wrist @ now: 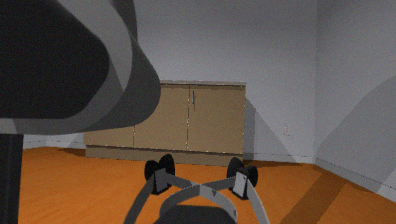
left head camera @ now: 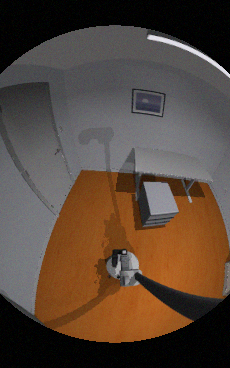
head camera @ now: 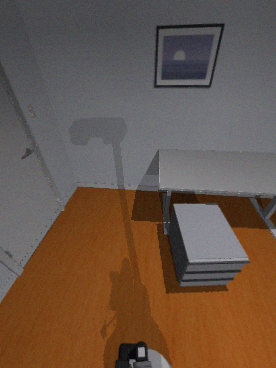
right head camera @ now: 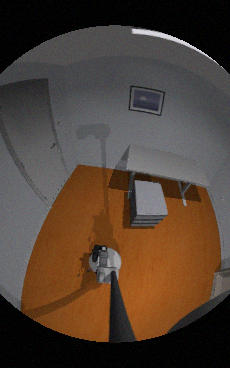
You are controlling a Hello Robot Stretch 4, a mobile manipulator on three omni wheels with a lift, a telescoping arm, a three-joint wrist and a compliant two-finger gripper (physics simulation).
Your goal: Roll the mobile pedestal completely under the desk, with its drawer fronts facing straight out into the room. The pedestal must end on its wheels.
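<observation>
The grey pedestal [head camera: 207, 232] [left head camera: 159, 198] [right head camera: 149, 198] stands upright on the floor near the desk's left leg. Its back end reaches the desk's front edge and most of it stands out in the room. Its drawer fronts face away from the wall; its wheels are hidden. The desk [head camera: 215, 172] [left head camera: 170, 165] [right head camera: 165, 166] stands along the wall below the picture. My gripper [wrist: 201, 168] is open and empty in the wrist view, pointing away from the pedestal toward a cabinet. In the head views the fingers are too small or hidden to make out.
A wooden cabinet [wrist: 215, 117] stands against another wall in the wrist view. A door [head camera: 22, 150] [left head camera: 32, 130] [right head camera: 30, 130] is at the left. A desk leg [head camera: 166, 212] [left head camera: 138, 187] [right head camera: 131, 185] stands beside the pedestal's back left; another leg [left head camera: 187, 190] [right head camera: 183, 193] stands farther right.
</observation>
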